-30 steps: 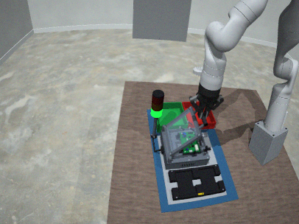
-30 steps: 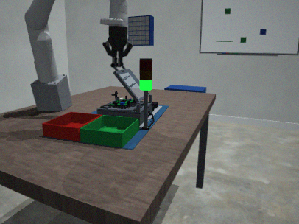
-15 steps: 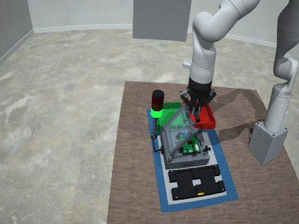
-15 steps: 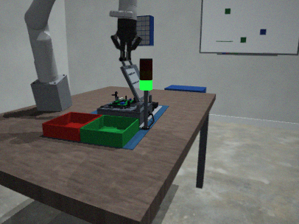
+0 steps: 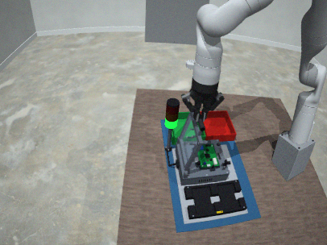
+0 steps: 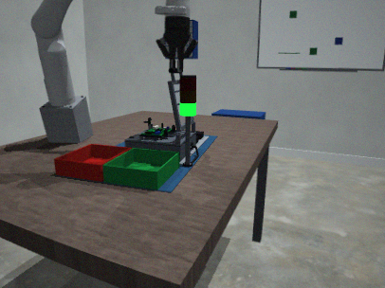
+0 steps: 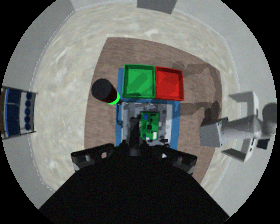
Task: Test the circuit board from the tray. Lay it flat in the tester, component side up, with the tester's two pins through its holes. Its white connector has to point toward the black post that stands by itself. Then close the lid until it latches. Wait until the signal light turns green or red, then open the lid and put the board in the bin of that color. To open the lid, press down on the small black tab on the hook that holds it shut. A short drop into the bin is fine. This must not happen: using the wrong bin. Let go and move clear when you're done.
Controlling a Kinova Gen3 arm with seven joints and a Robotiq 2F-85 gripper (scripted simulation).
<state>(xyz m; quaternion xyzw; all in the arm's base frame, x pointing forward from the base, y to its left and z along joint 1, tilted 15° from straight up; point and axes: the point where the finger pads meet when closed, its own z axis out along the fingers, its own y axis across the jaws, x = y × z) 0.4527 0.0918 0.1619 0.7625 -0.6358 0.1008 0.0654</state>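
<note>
My gripper is now 210 mm above the green circuit board, 70 mm past it and 10 mm to the left of it. Round my hand: clear lid 100 mm below, 10 mm ahead; red bin 270 mm below, 230 mm to the right, 130 mm behind; green bin 270 mm below, 200 mm to the right, 10 mm ahead.
</note>
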